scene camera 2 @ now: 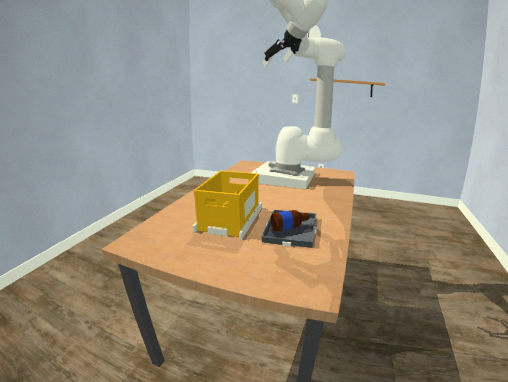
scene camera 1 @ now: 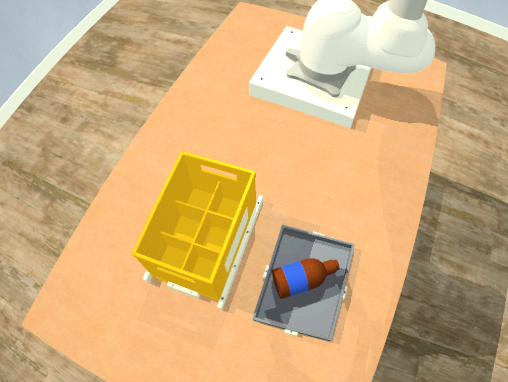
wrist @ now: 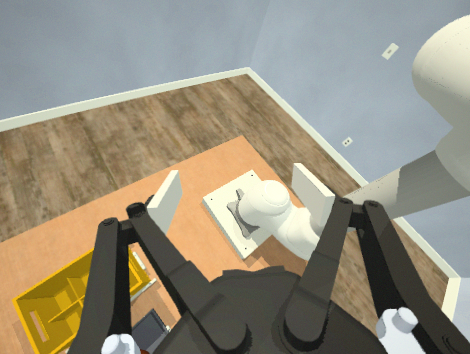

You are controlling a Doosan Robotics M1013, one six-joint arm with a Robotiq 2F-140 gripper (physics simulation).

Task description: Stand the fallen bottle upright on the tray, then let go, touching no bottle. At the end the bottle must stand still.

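Seen in the pictures: gripper, fingertip midpoint: [scene camera 2: 275, 62] [wrist: 237, 178]; arm's base, link origin: [scene camera 2: 287, 170] [scene camera 1: 321, 70] [wrist: 249, 213].
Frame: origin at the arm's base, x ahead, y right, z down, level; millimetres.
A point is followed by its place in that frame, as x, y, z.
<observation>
A brown bottle [scene camera 1: 298, 278] {646, -238, -26} [scene camera 2: 286, 220] {669, -247, -7} with a blue label lies on its side in the grey tray [scene camera 1: 320, 320] {694, -331, 47} [scene camera 2: 300, 237] {682, -313, 47} [wrist: 146, 331] {570, -188, 47}. In scene camera 1 its neck points right, over toward the tray's right wall, and its base is near the left wall. In the wrist view a sliver of brown shows at the bottom edge, mostly hidden by the gripper's linkage. My gripper [scene camera 2: 276, 59] {294, -34, -639} [wrist: 237, 178] {294, -34, -639} is open and empty, high above the table and well away from the bottle. It does not show in scene camera 1.
A yellow crate [scene camera 1: 167, 210] {663, 105, -57} [scene camera 2: 217, 216] {787, -9, -24} [wrist: 62, 281] {733, 91, -30} with dividers stands left of the tray, with white rails around its foot. The arm's white base plate [scene camera 1: 300, 102] {154, 2, 10} [scene camera 2: 280, 179] {153, -13, 11} [wrist: 225, 220] {129, 23, -5} is at the table's far end. A wall shelf [scene camera 2: 350, 81] hangs behind the arm.
</observation>
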